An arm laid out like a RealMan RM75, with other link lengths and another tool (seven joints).
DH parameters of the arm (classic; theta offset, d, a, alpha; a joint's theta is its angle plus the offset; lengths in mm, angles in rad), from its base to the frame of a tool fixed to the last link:
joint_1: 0 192.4 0 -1.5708
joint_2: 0 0 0 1.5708
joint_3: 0 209.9 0 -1.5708
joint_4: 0 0 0 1.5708
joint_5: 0 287.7 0 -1.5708
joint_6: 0 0 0 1.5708
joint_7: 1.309 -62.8 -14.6 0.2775
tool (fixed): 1.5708 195.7 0 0
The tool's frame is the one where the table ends.
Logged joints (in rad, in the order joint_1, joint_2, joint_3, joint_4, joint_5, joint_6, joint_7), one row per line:
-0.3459 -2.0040 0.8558 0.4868 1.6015 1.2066 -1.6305
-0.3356 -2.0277 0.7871 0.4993 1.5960 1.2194 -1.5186
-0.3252 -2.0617 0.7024 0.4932 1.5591 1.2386 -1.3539
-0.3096 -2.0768 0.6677 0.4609 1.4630 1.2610 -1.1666
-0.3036 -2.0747 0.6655 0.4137 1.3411 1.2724 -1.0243
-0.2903 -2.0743 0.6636 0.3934 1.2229 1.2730 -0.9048
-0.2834 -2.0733 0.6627 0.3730 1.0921 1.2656 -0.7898
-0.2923 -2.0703 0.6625 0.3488 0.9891 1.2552 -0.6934
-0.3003 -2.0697 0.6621 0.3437 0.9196 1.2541 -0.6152
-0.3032 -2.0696 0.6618 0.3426 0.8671 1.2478 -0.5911
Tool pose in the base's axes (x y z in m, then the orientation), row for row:
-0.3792 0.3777 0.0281 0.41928 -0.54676 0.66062 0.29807
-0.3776 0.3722 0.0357 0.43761 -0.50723 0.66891 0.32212
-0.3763 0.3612 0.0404 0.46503 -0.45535 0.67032 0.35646
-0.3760 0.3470 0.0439 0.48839 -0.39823 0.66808 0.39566
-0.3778 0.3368 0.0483 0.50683 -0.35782 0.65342 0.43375
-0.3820 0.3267 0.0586 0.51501 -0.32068 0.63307 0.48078
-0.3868 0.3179 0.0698 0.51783 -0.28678 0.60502 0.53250
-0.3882 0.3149 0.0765 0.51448 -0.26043 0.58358 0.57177
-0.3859 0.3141 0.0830 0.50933 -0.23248 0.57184 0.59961
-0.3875 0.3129 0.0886 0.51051 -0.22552 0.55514 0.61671
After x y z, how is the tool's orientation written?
As a quaternion, w x y z.
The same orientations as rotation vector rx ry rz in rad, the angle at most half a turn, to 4 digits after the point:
-1.3709 1.6564 0.7474
-1.2612 1.6632 0.8009
-1.1183 1.6463 0.8755
-0.9680 1.6239 0.9617
-0.8628 1.5755 1.0459
-0.7705 1.5211 1.1552
-0.6882 1.4519 1.2779
-0.6259 1.4025 1.3741
-0.5600 1.3773 1.4442
-0.5429 1.3364 1.4847

